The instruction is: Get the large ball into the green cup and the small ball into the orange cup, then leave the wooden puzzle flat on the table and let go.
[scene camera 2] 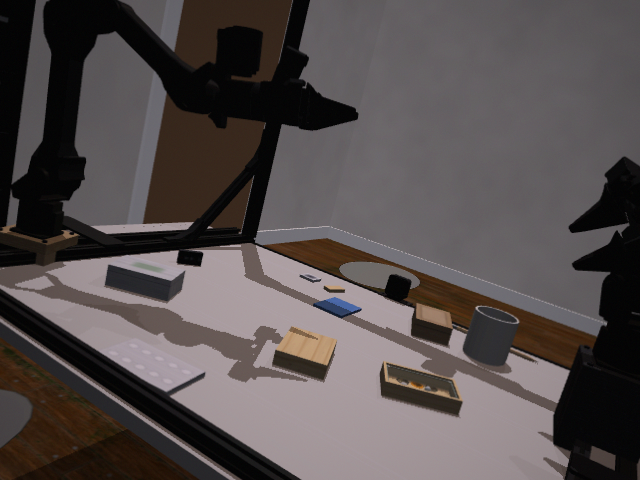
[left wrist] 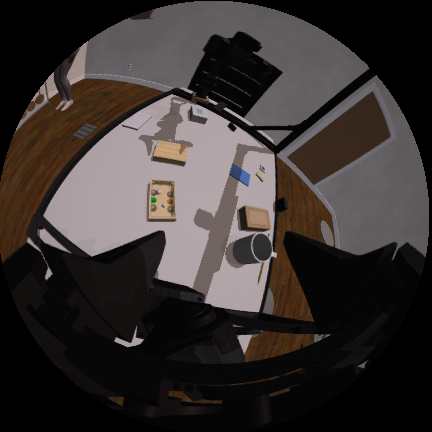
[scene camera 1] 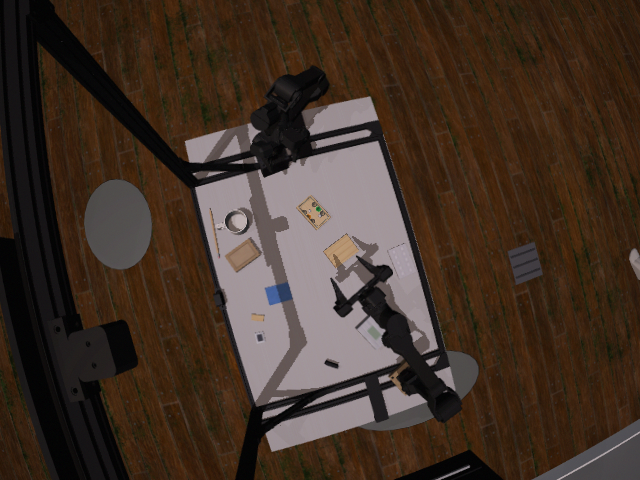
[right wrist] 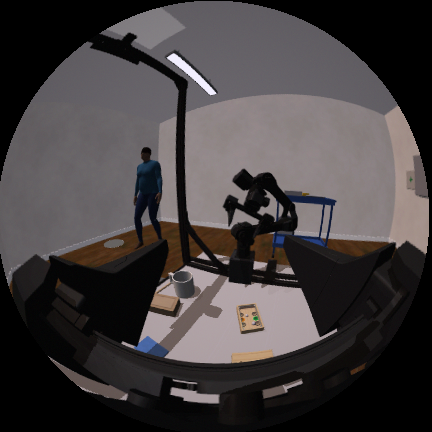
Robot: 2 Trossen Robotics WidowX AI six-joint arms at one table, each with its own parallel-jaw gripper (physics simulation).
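Observation:
The wooden puzzle is a shallow tray lying flat on the table. The green cup and the orange cup are set across from each other among darker cups. In the left wrist view a larger pale ball and a smaller one lie outside both cups. My left gripper is open, empty, above its base end, away from the puzzle. My right gripper is open and empty, high near the slatted wooden block.
The slatted wooden block lies beside the puzzle. A grey mug and brown box stand near one edge, with a blue square nearby. A white dotted panel lies at the opposite edge.

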